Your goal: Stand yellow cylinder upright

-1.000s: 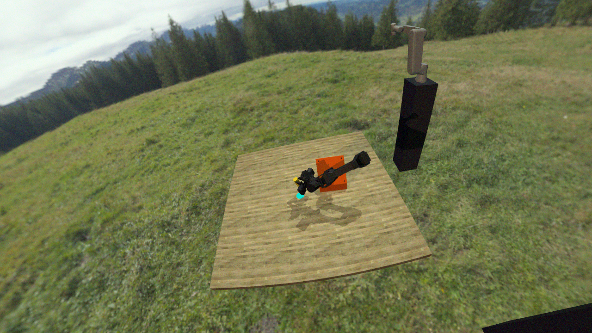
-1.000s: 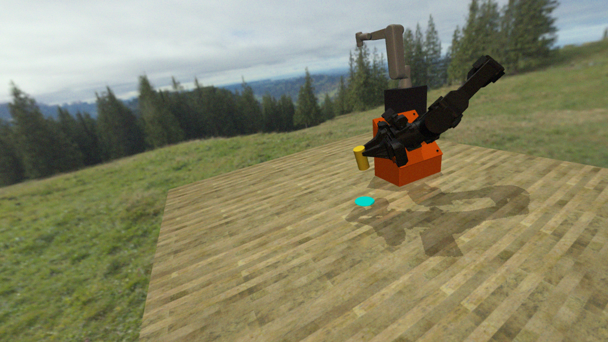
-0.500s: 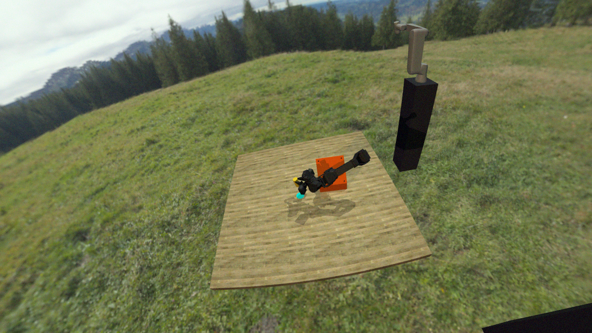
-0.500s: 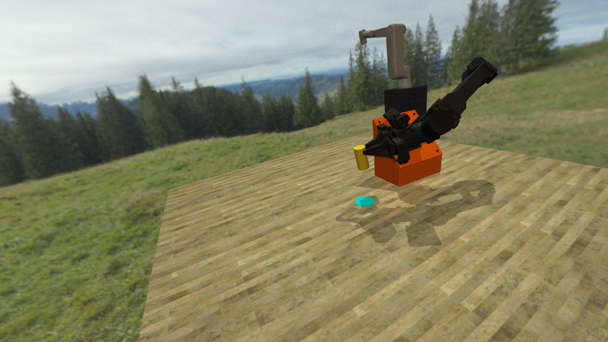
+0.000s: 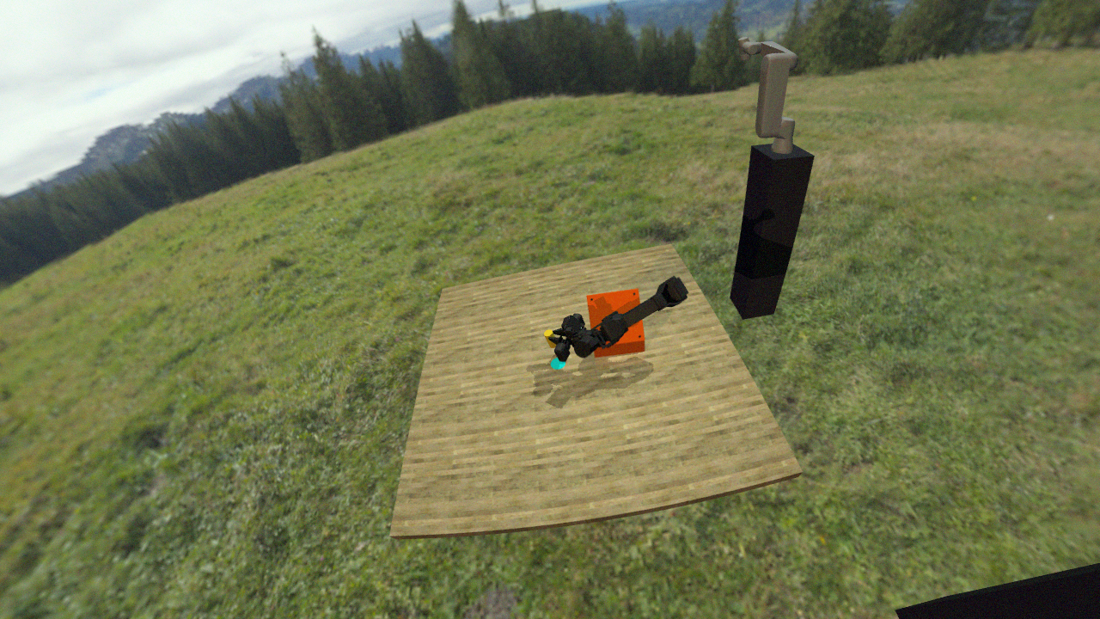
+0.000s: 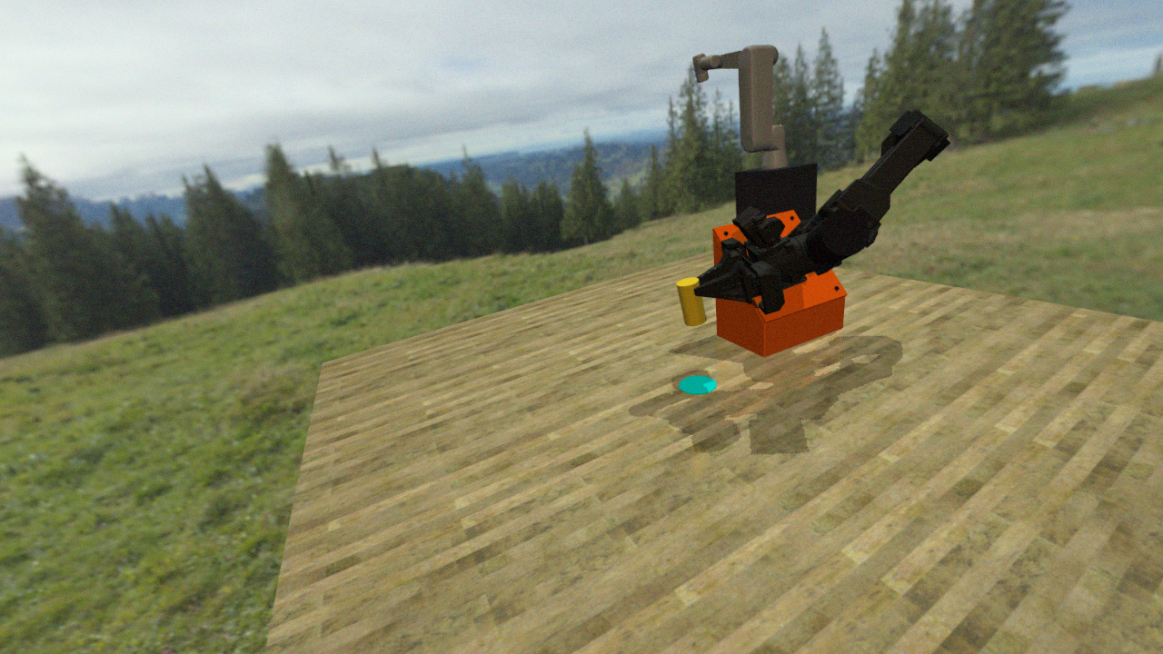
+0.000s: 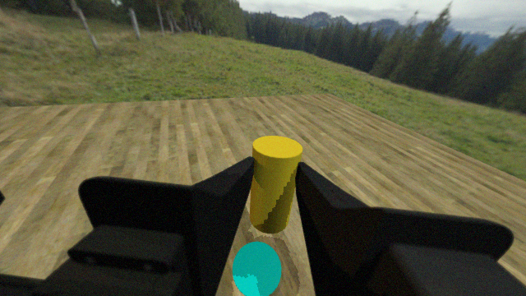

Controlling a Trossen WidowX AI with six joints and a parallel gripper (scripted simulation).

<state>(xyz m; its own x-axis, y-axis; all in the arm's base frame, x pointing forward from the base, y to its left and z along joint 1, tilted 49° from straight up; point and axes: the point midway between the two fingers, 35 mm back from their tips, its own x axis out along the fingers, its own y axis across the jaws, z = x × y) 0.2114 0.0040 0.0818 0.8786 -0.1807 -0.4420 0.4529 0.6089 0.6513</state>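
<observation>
Now: the cyan circle 16 cm below my gripper tip. Round my gripper tip: yellow tall cylinder: 2 cm below.
</observation>
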